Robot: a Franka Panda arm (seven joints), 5 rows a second.
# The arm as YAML. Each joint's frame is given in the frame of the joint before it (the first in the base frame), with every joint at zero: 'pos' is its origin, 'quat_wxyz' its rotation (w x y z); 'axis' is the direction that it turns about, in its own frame. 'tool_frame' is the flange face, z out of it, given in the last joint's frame.
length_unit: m
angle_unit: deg
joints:
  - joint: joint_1
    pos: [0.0, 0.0, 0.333]
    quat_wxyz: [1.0, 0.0, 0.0, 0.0]
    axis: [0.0, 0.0, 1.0]
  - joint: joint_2
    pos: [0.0, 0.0, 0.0]
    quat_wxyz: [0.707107, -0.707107, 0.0, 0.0]
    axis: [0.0, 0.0, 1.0]
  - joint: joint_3
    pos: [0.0, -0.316, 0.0]
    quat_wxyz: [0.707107, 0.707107, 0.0, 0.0]
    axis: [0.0, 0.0, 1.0]
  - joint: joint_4
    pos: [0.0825, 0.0, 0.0]
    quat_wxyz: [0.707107, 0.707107, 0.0, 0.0]
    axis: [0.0, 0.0, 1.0]
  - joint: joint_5
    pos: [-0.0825, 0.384, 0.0]
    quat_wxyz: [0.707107, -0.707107, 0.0, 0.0]
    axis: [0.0, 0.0, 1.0]
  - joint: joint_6
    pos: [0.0, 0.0, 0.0]
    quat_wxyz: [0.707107, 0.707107, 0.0, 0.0]
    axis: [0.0, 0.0, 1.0]
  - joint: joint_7
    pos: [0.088, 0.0, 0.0]
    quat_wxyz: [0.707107, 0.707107, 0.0, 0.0]
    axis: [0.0, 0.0, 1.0]
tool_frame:
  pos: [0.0, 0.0, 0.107]
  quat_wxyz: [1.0, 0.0, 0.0, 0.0]
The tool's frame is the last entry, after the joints.
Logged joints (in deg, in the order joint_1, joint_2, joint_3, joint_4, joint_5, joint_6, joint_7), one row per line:
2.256, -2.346, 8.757, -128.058, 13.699, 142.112, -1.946
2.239, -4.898, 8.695, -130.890, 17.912, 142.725, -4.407
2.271, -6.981, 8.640, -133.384, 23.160, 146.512, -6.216
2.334, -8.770, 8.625, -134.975, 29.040, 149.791, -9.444
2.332, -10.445, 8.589, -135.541, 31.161, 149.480, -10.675
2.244, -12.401, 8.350, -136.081, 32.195, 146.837, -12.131
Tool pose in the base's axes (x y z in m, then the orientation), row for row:
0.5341, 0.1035, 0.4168, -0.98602, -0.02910, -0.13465, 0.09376
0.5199, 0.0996, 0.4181, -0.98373, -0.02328, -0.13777, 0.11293
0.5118, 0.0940, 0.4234, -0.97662, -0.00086, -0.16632, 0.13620
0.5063, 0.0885, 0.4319, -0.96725, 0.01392, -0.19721, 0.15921
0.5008, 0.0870, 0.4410, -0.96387, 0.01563, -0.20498, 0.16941
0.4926, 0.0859, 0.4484, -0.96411, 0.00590, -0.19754, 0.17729
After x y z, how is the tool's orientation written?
As a quaternion, x y z w.
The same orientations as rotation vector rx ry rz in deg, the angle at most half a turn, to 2 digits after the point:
-167.61, -4.95, -22.89
-165.37, -3.91, -23.16
-162.01, -0.14, -27.59
-158.40, 2.28, -32.30
-156.96, 2.55, -33.38
-156.33, 0.96, -32.03

